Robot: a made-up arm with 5 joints. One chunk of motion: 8 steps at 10 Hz.
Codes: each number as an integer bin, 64 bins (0 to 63) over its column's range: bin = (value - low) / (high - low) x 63, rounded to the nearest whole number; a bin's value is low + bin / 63 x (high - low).
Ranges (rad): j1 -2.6..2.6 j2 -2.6..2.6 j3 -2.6..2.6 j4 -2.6..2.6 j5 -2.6..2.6
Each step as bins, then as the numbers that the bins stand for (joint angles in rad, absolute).
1 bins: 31 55 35 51 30
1 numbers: -0.0413 1.9397 0.2889 1.6095 -0.1238
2 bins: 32 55 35 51 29
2 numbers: 0.0413 1.9397 0.2889 1.6095 -0.2063
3 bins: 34 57 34 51 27
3 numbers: 0.2063 2.1048 0.2063 1.6095 -0.3714
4 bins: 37 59 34 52 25
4 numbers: 0.4540 2.2698 0.2063 1.6921 -0.5365
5 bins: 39 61 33 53 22
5 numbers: 0.6190 2.4349 0.1238 1.7746 -0.7841
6 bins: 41 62 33 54 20
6 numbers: 0.7841 2.5175 0.1238 1.8571 -0.9492
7 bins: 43 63 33 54 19
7 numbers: 0.9492 2.6000 0.1238 1.8571 -1.0317
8 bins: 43 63 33 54 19
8 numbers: 0.9492 2.6000 0.1238 1.8571 -1.0317
